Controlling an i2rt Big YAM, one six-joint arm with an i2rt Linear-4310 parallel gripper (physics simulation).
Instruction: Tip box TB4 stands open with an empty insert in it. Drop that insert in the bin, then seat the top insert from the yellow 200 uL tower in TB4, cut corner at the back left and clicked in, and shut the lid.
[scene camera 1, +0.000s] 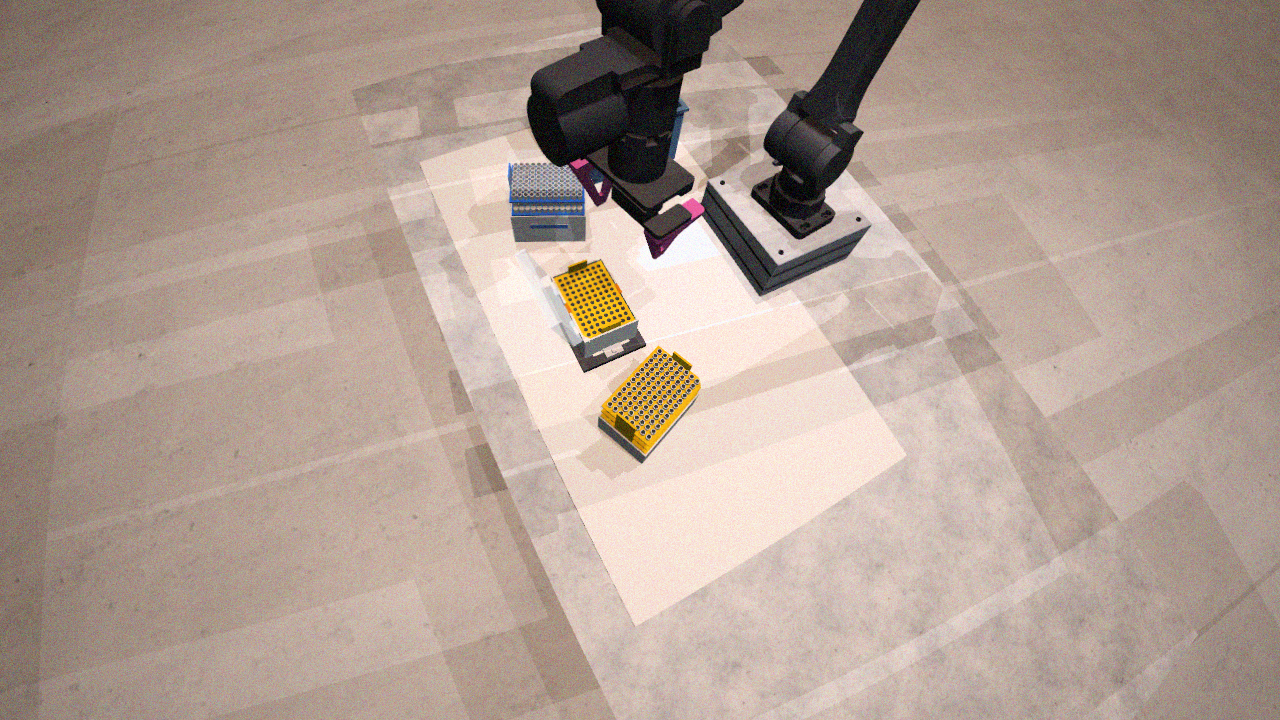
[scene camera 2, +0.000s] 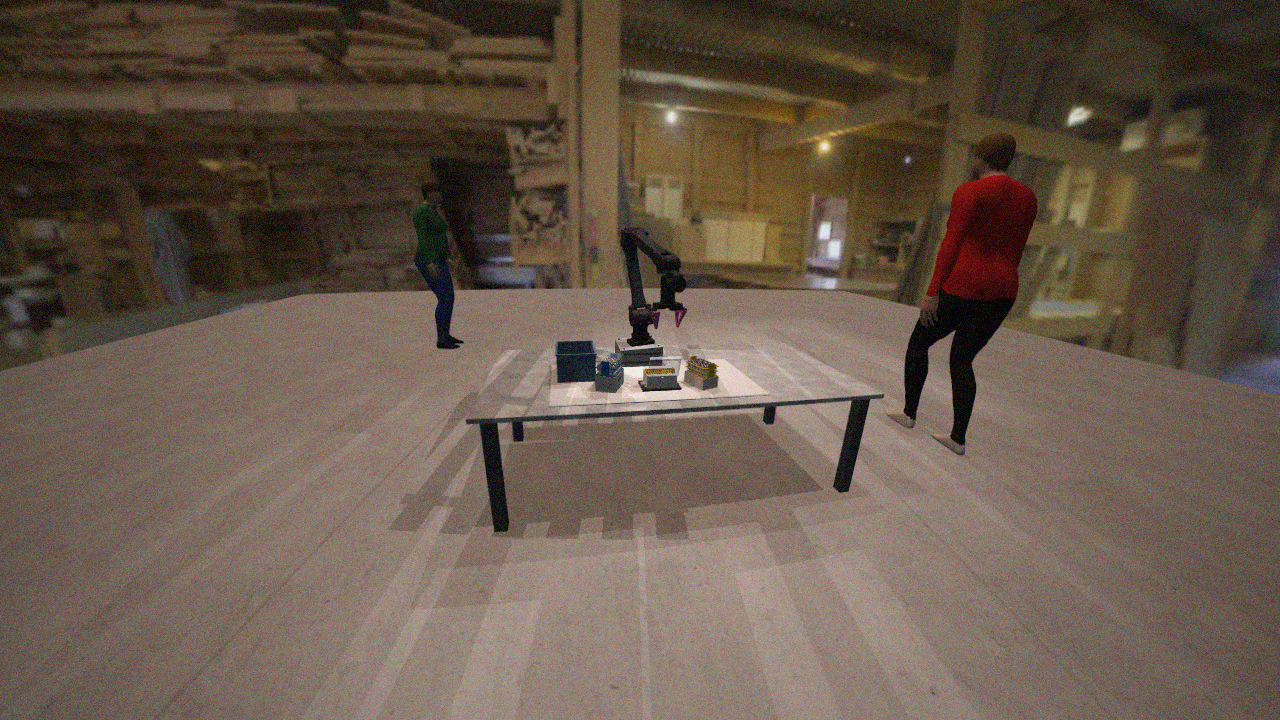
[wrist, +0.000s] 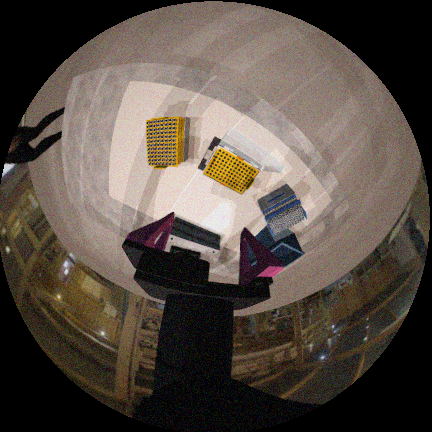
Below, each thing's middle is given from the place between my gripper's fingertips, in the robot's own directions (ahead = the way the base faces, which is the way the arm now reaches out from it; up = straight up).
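Labels:
From the yellow insert (scene camera 1: 596, 305), my hand is 30 mm to the left, 20 mm short of it and 170 mm above it. There's also the blue bin (scene camera 2: 575, 359), and that's 330 mm to the right of my hand, 200 mm behind it and 170 mm below it. Going by their middles, the bin is the farthest from my hand of the things named here. And the clear lid (scene camera 1: 547, 296) is 40 mm to the right of my hand, 90 mm ahead of it and 130 mm below it.

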